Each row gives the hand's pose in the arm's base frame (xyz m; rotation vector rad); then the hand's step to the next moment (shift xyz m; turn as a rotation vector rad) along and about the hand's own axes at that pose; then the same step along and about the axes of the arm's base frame.
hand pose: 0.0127 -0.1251 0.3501 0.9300 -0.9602 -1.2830
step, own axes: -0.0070 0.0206 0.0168 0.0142 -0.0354 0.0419
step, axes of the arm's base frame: -0.0093 0.0079 0.0246 -0.0506 -0.0174 -0.0185
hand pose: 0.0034 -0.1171 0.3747 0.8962 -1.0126 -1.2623
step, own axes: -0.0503 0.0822 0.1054 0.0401 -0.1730 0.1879
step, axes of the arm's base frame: -0.0750 0.0599 0.1058 -0.2321 -0.0563 -0.0990
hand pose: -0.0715 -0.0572 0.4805 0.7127 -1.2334 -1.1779
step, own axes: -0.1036 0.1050 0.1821 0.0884 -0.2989 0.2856
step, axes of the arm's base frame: -0.1352 0.1594 0.1061 -0.3654 -0.1220 -0.1742
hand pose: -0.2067 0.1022 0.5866 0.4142 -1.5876 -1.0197
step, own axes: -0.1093 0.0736 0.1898 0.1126 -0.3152 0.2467
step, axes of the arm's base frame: -0.1244 0.1947 -0.0048 -0.3407 -0.1639 -0.1730
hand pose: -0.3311 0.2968 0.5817 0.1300 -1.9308 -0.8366
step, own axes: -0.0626 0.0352 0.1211 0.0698 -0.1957 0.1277
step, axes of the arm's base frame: -0.0591 0.1134 -0.0589 -0.1905 -0.1143 -0.1005
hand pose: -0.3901 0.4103 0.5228 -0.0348 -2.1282 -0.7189
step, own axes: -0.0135 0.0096 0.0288 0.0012 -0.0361 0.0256
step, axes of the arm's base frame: -0.0100 0.0256 -0.0187 -0.0293 -0.0174 -0.0282
